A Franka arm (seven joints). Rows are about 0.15 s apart.
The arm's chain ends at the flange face. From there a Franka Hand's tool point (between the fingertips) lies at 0.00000 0.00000 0.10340 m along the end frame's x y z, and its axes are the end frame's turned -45 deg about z.
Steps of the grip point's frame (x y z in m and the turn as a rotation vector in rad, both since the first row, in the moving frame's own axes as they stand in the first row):
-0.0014, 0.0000, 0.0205, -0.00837, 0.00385, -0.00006
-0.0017, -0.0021, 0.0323, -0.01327, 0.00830, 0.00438
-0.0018, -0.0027, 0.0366, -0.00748, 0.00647, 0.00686
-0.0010, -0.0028, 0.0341, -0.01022, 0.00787, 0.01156
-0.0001, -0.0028, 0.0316, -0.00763, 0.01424, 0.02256
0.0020, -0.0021, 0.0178, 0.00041, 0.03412, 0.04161
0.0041, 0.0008, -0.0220, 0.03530, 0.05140, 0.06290
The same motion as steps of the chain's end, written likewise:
-0.0019, 0.0007, 0.0205, -0.00320, 0.00864, -0.00006
-0.0043, -0.0006, 0.0323, -0.00351, 0.01525, 0.00438
-0.0042, -0.0007, 0.0366, -0.00071, 0.00986, 0.00686
-0.0040, -0.0015, 0.0341, -0.00166, 0.01279, 0.01156
-0.0037, -0.0014, 0.0316, 0.00467, 0.01546, 0.02256
-0.0026, -0.0004, 0.0179, 0.02442, 0.02384, 0.04161
0.0021, 0.0040, -0.0218, 0.06131, 0.01138, 0.06290

